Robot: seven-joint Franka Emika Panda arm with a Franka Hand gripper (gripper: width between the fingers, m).
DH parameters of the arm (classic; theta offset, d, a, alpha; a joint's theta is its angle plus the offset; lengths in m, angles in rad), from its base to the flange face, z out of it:
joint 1: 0 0.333 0 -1.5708
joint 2: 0 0 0 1.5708
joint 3: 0 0.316 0.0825 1.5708
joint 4: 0 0 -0.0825 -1.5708
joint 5: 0 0.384 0 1.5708
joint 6: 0 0 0.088 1.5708
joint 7: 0 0.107 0 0
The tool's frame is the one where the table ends.
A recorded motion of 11 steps. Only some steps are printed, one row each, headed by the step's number.
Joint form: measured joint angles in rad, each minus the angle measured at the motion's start. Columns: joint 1, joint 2, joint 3, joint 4, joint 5, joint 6, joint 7.
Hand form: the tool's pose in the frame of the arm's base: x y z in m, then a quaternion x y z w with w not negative. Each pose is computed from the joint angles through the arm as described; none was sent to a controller.
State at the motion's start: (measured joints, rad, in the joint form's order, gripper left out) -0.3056 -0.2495 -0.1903 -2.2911 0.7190 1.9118 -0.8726
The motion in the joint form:
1: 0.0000 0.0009 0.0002 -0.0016 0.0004 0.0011 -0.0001
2: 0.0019 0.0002 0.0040 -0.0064 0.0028 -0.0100 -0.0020
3: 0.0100 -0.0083 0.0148 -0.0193 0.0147 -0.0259 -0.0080
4: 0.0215 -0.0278 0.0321 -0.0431 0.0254 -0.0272 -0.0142
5: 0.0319 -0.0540 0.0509 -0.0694 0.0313 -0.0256 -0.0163
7: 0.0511 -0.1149 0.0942 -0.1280 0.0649 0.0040 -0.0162
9: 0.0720 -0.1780 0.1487 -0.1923 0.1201 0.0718 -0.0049
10: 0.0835 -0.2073 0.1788 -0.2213 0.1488 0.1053 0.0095
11: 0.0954 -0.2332 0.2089 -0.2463 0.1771 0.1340 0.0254
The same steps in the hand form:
1: 0.4283 -0.1817 0.4562 -0.93558 -0.03992 -0.16522 0.30951
2: 0.4279 -0.1772 0.4540 -0.93445 -0.04411 -0.15998 0.31506
3: 0.4276 -0.1648 0.4520 -0.93112 -0.05511 -0.15419 0.32589
4: 0.4260 -0.1484 0.4506 -0.92860 -0.06876 -0.15104 0.33190
5: 0.4227 -0.1322 0.4508 -0.92699 -0.08194 -0.14838 0.33461
7: 0.4155 -0.1001 0.4532 -0.92318 -0.09891 -0.15615 0.33701
9: 0.4089 -0.0675 0.4547 -0.92072 -0.10287 -0.17456 0.33349
10: 0.4055 -0.0507 0.4552 -0.92004 -0.10167 -0.18151 0.33202
11: 0.4023 -0.0341 0.4556 -0.91931 -0.10051 -0.18644 0.33167

